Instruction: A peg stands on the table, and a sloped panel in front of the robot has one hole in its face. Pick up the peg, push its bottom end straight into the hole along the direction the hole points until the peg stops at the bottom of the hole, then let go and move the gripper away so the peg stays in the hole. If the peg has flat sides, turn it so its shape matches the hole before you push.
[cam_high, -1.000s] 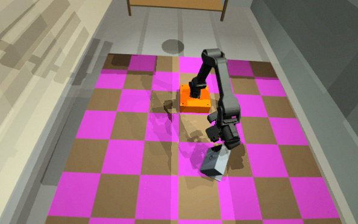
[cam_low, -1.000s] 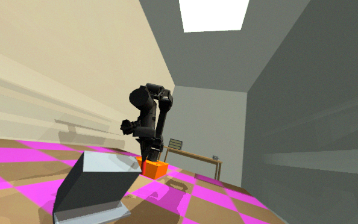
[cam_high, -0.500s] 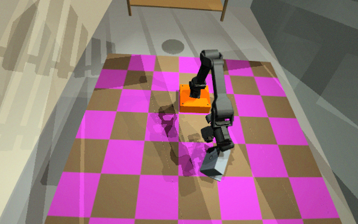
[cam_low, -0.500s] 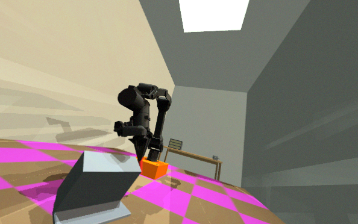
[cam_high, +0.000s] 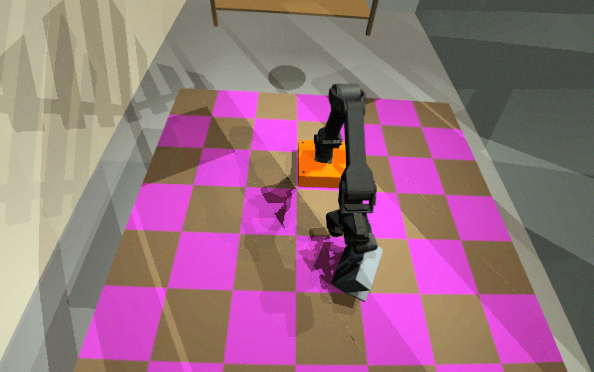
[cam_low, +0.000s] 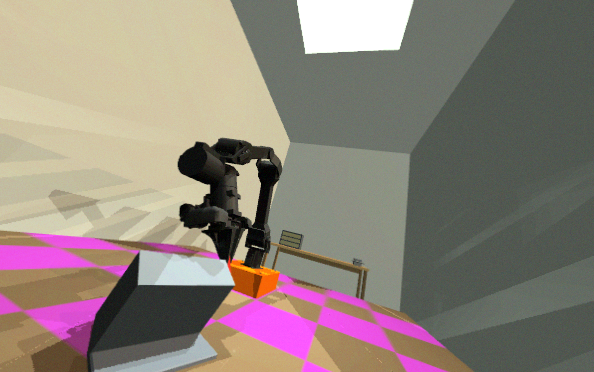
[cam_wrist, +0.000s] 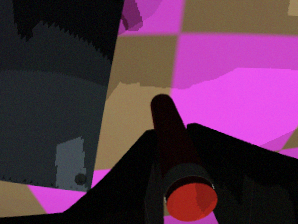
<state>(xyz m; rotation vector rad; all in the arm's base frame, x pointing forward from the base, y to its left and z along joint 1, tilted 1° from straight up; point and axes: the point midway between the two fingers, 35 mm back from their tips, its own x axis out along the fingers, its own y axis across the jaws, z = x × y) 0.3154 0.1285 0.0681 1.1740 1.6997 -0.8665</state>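
Now: gripper tip 90 mm short of the grey sloped panel and 50 mm above it. From my gripper tip the other things lie so: round red peg (20 mm above, 10 mm to the right).
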